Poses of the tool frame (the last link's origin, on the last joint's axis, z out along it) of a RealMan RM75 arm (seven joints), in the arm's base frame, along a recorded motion.
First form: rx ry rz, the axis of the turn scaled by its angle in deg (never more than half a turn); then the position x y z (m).
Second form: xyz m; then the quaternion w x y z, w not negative. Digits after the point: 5 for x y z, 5 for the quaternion.
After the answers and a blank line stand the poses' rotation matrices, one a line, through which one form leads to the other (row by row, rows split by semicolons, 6 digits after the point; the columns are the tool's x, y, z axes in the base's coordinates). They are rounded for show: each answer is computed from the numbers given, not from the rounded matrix.
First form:
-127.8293, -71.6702, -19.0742, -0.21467, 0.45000, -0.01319
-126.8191, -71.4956, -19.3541, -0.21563, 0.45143, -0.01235
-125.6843, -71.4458, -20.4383, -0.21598, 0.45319, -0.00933
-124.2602, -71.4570, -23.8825, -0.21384, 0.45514, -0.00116
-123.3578, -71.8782, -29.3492, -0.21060, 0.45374, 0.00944
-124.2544, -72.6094, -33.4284, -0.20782, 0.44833, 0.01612
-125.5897, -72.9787, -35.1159, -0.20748, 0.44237, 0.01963
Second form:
-0.21467, 0.45000, -0.01319, 0.27743, -0.83101, -0.46592, -0.12400
-0.21563, 0.45143, -0.01235, 0.28515, -0.82766, -0.46660, -0.12631
-0.21598, 0.45319, -0.00933, 0.29229, -0.82320, -0.46795, -0.13387
-0.21384, 0.45514, -0.00116, 0.29807, -0.81623, -0.46938, -0.15688
-0.21060, 0.45374, 0.00944, 0.29440, -0.80882, -0.47128, -0.19243
-0.20782, 0.44833, 0.01612, 0.27777, -0.80791, -0.47211, -0.21735
-0.20748, 0.44237, 0.01963, 0.26355, -0.81070, -0.47109, -0.22668

0.535082 0.843172 -0.052432; 0.705567 -0.411899 0.576641; 0.464611 -0.345544 -0.815313
0.532657 0.844409 -0.057015; 0.700341 -0.401949 0.589881; 0.475184 -0.354134 -0.805475
0.526198 0.848699 -0.053160; 0.692186 -0.391169 0.606519; 0.493957 -0.355946 -0.793290
0.510144 0.859762 -0.023716; 0.672724 -0.381679 0.633848; 0.535907 -0.339309 -0.773094
0.481723 0.875672 0.033795; 0.649060 -0.382439 0.657618; 0.588782 -0.294854 -0.752593
0.459741 0.883589 0.088925; 0.642092 -0.399912 0.654055; 0.613479 -0.243598 -0.751202
0.453386 0.883304 0.119224; 0.644339 -0.417234 0.640892; 0.615847 -0.213751 -0.758316

